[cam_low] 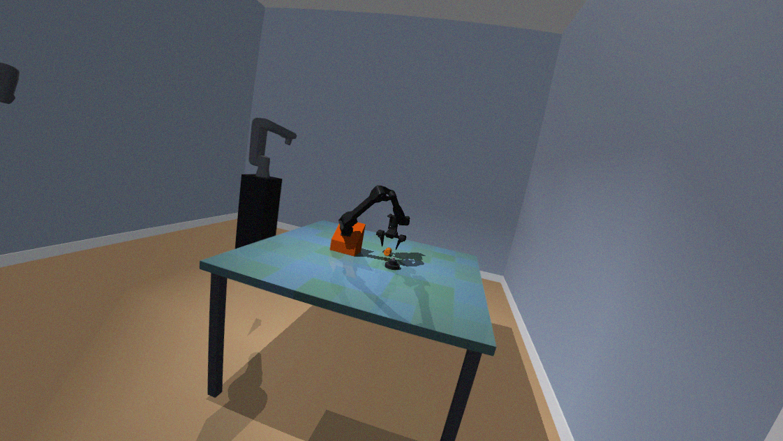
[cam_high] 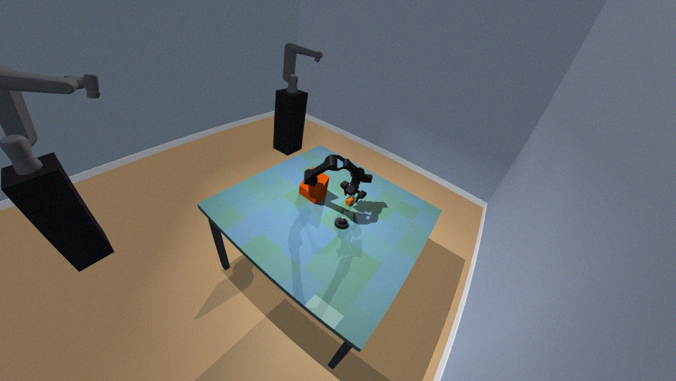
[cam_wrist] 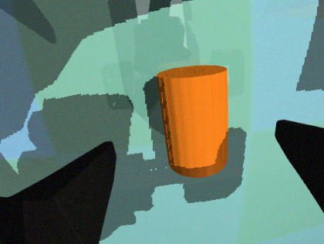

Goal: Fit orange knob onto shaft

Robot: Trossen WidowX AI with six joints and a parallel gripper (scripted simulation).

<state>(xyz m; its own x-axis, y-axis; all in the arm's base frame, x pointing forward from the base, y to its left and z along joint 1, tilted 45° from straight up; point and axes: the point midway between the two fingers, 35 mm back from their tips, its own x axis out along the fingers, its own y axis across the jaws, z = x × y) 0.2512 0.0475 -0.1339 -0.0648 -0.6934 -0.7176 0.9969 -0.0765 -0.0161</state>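
The orange knob is 20 mm to the right of my gripper tip and 20 mm below it. The rest, counted from my gripper tip: pedestal 70 mm ahead, 220 mm to the right, 10 mm below.
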